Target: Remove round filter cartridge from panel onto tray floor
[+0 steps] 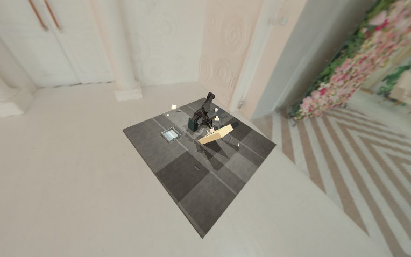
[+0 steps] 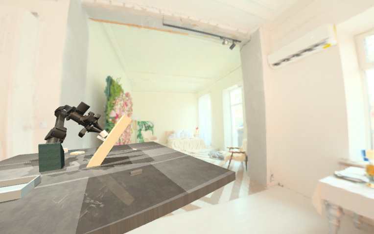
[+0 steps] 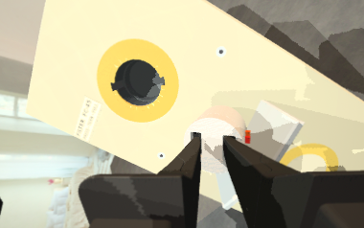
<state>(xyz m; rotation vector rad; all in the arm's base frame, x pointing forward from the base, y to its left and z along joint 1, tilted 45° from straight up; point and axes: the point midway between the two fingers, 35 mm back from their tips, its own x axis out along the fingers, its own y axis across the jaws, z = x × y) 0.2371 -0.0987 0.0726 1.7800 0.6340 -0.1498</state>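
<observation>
My gripper tip is now 1 cm short of the round filter cartridge and 2 cm above it. The rest, counted from my gripper tip: beige service panel (5 cm ahead, 5 cm below); tray (35 cm behind, 26 cm to the right, 20 cm below).
</observation>
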